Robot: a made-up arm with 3 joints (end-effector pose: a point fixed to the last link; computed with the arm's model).
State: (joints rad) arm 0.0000 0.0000 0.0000
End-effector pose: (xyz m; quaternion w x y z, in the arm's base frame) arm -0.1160 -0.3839 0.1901 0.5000 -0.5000 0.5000 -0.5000
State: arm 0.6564 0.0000 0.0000
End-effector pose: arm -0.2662 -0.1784 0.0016 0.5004 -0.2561 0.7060 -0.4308
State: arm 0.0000 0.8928 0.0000
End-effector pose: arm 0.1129 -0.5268 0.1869 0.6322 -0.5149 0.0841 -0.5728
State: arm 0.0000 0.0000 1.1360
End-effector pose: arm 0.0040 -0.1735 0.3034 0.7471 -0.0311 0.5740 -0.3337
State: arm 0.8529 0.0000 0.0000
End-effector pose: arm -0.2937 -0.0912 -0.0289 0.4900 -0.1764 0.7539 -0.4006
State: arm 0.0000 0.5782 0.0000
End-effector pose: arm 0.0247 -0.4904 0.1650 0.5989 -0.5215 0.2369 -0.5597
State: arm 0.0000 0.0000 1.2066
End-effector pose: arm 0.0096 -0.1664 0.3184 0.7552 0.0000 0.5726 -0.3192
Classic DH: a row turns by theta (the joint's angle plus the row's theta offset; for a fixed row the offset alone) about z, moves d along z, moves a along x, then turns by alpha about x. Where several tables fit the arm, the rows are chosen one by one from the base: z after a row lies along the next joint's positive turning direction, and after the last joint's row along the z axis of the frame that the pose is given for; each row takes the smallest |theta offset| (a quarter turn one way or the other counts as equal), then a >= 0, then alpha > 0; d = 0 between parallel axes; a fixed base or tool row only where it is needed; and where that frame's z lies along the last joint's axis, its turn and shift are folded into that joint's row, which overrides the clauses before.
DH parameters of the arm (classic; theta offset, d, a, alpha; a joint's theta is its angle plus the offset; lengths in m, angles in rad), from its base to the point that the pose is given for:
base (fixed): -1.5113 0.3335 -0.0735 -2.2018
joint 1: 1.3095 0.4259 -0.0026 2.368
joint 2: 0.2753 0.6877 0.0647 -1.7117
joint 3: 0.8325 0.0617 0.2322 -0.476
tool (fixed): -1.8367 -0.1934 0 0

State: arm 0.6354 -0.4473 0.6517
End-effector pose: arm -0.1501 -0.0844 0.1829 0.4629 0.1038 0.8289 -0.2966
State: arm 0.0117 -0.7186 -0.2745
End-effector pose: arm -0.2400 -0.2770 0.3371 0.2612 -0.5272 0.7297 -0.3485
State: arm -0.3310 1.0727 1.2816
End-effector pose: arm 0.1205 -0.2593 0.3280 0.9324 -0.3345 0.1105 -0.0807
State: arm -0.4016 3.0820 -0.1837
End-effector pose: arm 0.3371 -0.0852 0.7736 0.4009 -0.0739 -0.8960 -0.1761
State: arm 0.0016 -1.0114 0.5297
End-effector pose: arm -0.0724 -0.1161 0.3853 0.3114 -0.1182 0.8775 -0.3452
